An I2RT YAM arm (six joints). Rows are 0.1 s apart.
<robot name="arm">
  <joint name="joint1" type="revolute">
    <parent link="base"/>
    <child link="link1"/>
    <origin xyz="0 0 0.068" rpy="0 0 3.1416"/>
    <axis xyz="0 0 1"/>
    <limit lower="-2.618" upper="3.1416"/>
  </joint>
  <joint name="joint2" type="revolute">
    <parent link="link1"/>
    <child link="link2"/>
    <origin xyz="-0.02 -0.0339 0.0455" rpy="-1.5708 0 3.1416"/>
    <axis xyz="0 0 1"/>
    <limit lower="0" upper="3.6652"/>
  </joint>
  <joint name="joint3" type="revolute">
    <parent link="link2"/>
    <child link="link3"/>
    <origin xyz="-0.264 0 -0.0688" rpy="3.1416 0 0"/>
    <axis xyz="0 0 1"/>
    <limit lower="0" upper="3.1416"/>
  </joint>
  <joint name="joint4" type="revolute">
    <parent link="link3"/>
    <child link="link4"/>
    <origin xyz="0.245 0.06 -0.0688" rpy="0 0 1.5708"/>
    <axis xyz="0 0 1"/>
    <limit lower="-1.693" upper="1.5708"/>
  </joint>
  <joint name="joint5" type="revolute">
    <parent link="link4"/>
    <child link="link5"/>
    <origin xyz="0.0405 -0.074 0.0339" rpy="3.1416 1.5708 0"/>
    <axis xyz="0 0 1"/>
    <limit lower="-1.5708" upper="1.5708"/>
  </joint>
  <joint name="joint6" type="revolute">
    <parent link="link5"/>
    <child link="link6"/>
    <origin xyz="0 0.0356 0.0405" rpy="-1.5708 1.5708 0"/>
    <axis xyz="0 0 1"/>
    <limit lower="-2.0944" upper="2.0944"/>
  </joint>
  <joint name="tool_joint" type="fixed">
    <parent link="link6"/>
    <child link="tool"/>
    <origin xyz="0 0 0" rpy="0 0 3.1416"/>
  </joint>
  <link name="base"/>
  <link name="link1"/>
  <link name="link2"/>
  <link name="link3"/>
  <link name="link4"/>
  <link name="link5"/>
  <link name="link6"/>
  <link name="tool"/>
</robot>
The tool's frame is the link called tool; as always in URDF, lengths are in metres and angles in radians.
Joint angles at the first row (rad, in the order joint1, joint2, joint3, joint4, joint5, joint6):
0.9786 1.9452 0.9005 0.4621 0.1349 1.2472
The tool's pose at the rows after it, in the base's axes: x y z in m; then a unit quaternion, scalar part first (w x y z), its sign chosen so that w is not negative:
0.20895, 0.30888, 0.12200, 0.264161, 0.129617, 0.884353, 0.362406
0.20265, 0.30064, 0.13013, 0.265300, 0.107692, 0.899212, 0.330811
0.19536, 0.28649, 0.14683, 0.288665, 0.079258, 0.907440, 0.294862
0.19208, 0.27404, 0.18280, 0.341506, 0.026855, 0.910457, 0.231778
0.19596, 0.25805, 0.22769, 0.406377, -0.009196, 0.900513, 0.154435
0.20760, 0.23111, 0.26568, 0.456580, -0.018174, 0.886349, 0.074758
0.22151, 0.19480, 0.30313, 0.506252, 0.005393, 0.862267, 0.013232
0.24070, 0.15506, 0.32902, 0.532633, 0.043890, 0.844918, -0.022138
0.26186, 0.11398, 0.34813, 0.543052, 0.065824, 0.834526, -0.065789
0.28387, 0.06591, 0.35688, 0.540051, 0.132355, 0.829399, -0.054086
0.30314, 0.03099, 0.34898, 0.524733, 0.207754, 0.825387, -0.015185
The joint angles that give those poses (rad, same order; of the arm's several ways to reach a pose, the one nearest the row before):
0.9909 1.8976 0.8882 0.3595 0.1564 1.2043
0.9940 1.8409 0.8775 0.2566 0.1672 1.1552
0.9940 1.7460 0.8529 0.1525 0.2131 1.0741
0.9925 1.6263 0.8926 -0.0327 0.3157 0.9163
0.9696 1.5204 0.9738 -0.2185 0.4553 0.7524
0.9008 1.4360 1.0414 -0.3522 0.5701 0.6051
0.7952 1.3472 1.0875 -0.4033 0.6577 0.4777
0.6481 1.2949 1.1228 -0.4035 0.6551 0.3868
0.4825 1.2824 1.1703 -0.4019 0.6153 0.2732
0.2858 1.2961 1.2087 -0.3973 0.4913 0.3019
0.1444 1.3419 1.2210 -0.3820 0.3729 0.4155

